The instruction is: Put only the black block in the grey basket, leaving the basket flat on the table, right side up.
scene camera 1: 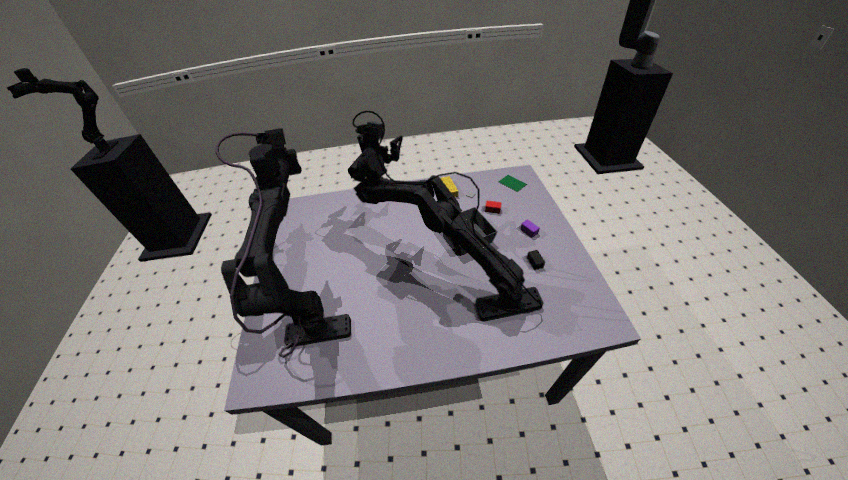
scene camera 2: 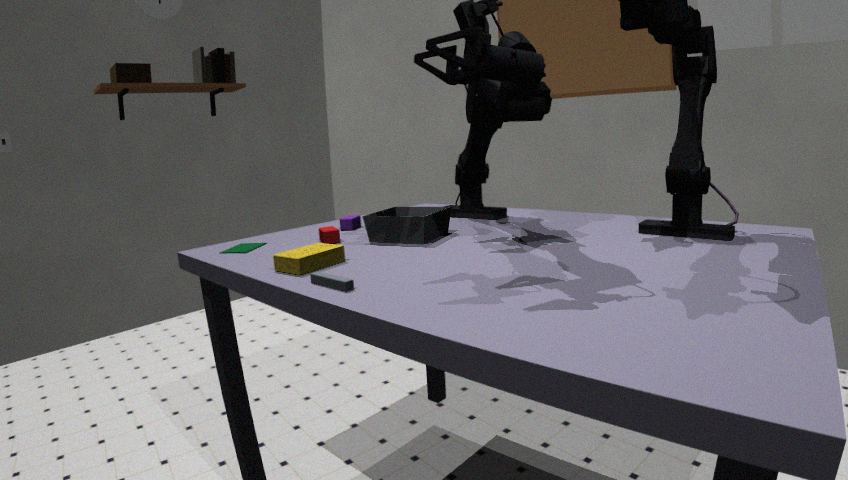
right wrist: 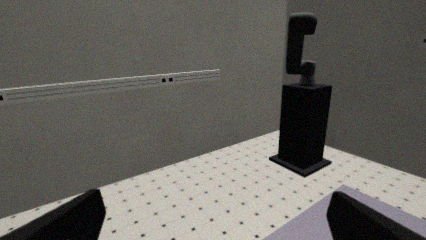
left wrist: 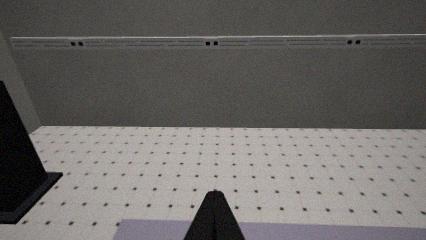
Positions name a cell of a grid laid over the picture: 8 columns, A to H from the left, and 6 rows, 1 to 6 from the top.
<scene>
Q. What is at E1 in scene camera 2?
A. My right gripper.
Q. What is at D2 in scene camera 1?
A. My right gripper.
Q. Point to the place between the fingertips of my left gripper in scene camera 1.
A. C2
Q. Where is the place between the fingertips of my right gripper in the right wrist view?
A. E6
</scene>
